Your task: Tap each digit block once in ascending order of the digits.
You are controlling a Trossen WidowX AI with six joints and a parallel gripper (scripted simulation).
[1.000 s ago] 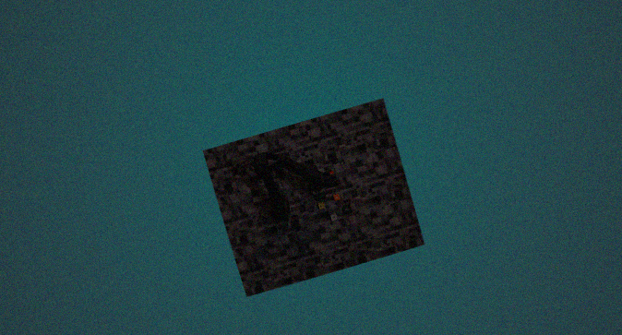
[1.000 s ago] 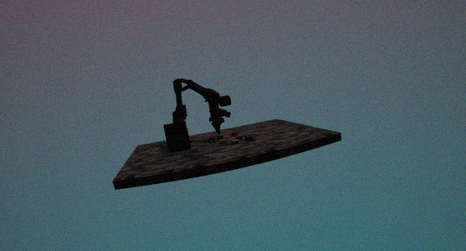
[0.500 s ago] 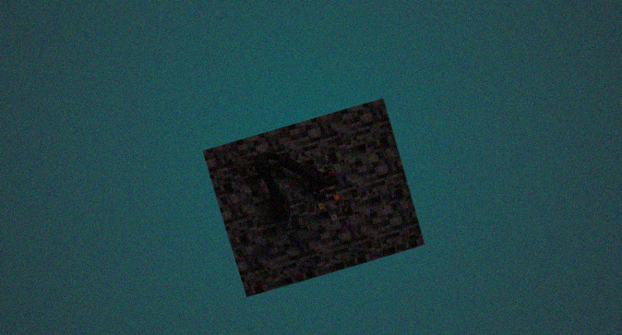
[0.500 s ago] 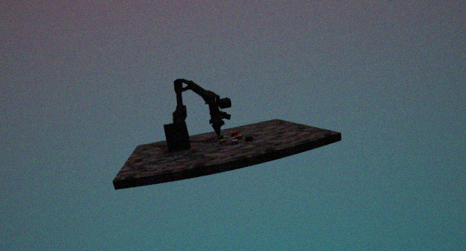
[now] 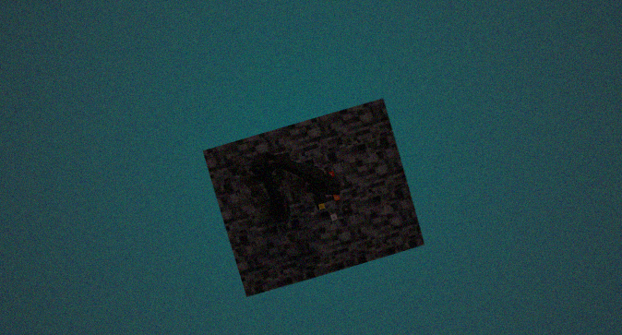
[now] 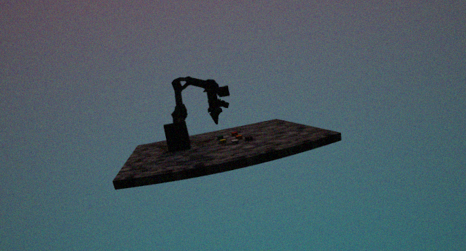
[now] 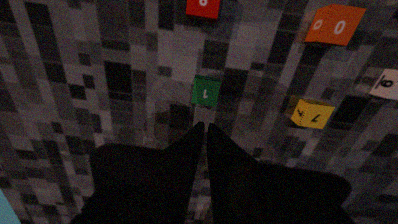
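My gripper tip is now 130 mm short of the black block, 200 mm to the left of it and 80 mm above it. Round my gripper tip: yellow block: 140 mm to the right, 80 mm below; red block: 100 mm ahead, 20 mm to the left, 80 mm below; green block: 10 mm ahead, 80 mm below.
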